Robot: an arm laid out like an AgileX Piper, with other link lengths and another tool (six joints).
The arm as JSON. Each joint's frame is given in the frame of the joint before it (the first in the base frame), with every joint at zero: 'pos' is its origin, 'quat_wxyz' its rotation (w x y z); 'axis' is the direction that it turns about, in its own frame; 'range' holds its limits. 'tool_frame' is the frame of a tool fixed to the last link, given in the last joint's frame.
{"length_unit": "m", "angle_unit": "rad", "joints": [
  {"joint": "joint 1", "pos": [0.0, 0.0, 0.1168], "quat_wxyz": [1.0, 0.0, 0.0, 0.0], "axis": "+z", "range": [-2.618, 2.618]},
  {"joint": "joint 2", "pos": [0.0, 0.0, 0.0], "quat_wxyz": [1.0, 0.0, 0.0, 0.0], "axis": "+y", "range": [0.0, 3.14]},
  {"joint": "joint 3", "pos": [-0.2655, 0.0, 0.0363], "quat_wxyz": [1.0, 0.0, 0.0, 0.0], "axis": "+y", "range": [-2.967, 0.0]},
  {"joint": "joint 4", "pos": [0.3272, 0.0, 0.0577], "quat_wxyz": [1.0, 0.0, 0.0, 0.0], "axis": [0.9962, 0.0, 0.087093], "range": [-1.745, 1.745]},
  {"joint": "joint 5", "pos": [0.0, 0.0, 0.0], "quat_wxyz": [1.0, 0.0, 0.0, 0.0], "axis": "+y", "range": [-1.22, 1.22]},
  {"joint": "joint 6", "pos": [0.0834, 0.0, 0.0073], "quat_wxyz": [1.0, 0.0, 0.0, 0.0], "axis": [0.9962, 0.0, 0.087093], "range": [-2.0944, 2.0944]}
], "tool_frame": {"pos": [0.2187, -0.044, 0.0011], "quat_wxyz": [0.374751, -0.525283, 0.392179, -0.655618]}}
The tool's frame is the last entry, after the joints.
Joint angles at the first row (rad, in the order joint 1, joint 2, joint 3, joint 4, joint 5, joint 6):
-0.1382, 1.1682, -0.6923, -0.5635, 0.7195, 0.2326
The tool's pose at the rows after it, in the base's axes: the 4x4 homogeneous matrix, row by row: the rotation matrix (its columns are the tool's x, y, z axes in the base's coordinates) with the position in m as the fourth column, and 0 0 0 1 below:
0.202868, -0.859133, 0.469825, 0.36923; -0.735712, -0.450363, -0.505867, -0.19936; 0.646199, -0.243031, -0.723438, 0.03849; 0, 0, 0, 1
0.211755, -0.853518, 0.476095, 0.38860; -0.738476, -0.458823, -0.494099, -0.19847; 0.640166, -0.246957, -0.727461, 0.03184; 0, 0, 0, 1
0.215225, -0.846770, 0.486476, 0.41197; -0.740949, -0.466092, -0.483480, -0.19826; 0.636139, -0.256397, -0.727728, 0.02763; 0, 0, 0, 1
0.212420, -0.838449, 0.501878, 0.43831; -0.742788, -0.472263, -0.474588, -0.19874; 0.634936, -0.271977, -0.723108, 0.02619; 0, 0, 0, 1
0.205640, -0.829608, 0.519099, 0.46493; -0.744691, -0.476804, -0.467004, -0.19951; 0.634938, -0.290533, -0.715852, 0.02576; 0, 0, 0, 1
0.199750, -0.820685, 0.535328, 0.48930; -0.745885, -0.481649, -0.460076, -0.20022; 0.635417, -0.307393, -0.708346, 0.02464; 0, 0, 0, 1
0.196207, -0.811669, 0.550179, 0.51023; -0.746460, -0.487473, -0.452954, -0.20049; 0.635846, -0.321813, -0.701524, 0.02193; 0, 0, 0, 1
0.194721, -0.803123, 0.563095, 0.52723; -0.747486, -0.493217, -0.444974, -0.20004; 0.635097, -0.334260, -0.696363, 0.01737; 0, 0, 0, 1
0.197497, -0.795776, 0.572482, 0.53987; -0.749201, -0.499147, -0.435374, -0.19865; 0.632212, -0.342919, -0.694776, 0.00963; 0, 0, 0, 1
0.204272, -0.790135, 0.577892, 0.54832; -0.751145, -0.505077, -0.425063, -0.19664; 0.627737, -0.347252, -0.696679, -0.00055; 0, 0, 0, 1
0.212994, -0.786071, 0.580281, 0.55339; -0.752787, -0.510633, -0.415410, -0.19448; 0.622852, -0.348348, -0.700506, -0.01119; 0, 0, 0, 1
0.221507, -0.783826, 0.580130, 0.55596; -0.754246, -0.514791, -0.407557, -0.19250; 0.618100, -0.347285, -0.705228, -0.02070; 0, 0, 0, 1
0.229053, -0.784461, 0.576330, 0.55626; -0.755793, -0.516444, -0.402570, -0.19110; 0.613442, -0.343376, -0.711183, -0.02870; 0, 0, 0, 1
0.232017, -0.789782, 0.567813, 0.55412; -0.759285, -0.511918, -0.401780, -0.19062; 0.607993, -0.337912, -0.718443, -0.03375; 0, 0, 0, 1
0.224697, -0.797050, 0.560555, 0.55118; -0.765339, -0.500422, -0.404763, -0.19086; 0.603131, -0.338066, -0.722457, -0.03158; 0, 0, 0, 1
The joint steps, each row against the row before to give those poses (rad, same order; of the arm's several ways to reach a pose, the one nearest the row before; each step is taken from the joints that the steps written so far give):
-0.0001, 0.0644, -0.0342, -0.0034, -0.0345, 0.0058
0.0000, 0.0781, -0.0502, -0.0006, -0.0306, 0.0037
0.0001, 0.0839, -0.0655, 0.0004, -0.0276, 0.0030
-0.0001, 0.0839, -0.0766, 0.0007, -0.0246, 0.0027
0.0000, 0.0799, -0.0792, 0.0014, -0.0214, 0.0029
0.0001, 0.0725, -0.0734, 0.0017, -0.0189, 0.0011
0.0000, 0.0630, -0.0614, 0.0008, -0.0194, 0.0004
0.0000, 0.0529, -0.0473, 0.0007, -0.0206, 0.0007
0.0000, 0.0448, -0.0317, 0.0008, -0.0228, 0.0007
0.0000, 0.0372, -0.0182, 0.0003, -0.0231, 0.0005
0.0000, 0.0296, -0.0084, -0.0004, -0.0210, 0.0003
0.0002, 0.0221, -0.0032, -0.0003, -0.0161, 0.0003
0.0003, 0.0158, -0.0007, 0.0004, -0.0084, 0.0002
0.0004, 0.0075, 0.0000, 0.0042, 0.0034, 0.0006
0.0003, -0.0077, -0.0006, 0.0102, 0.0146, 0.0007

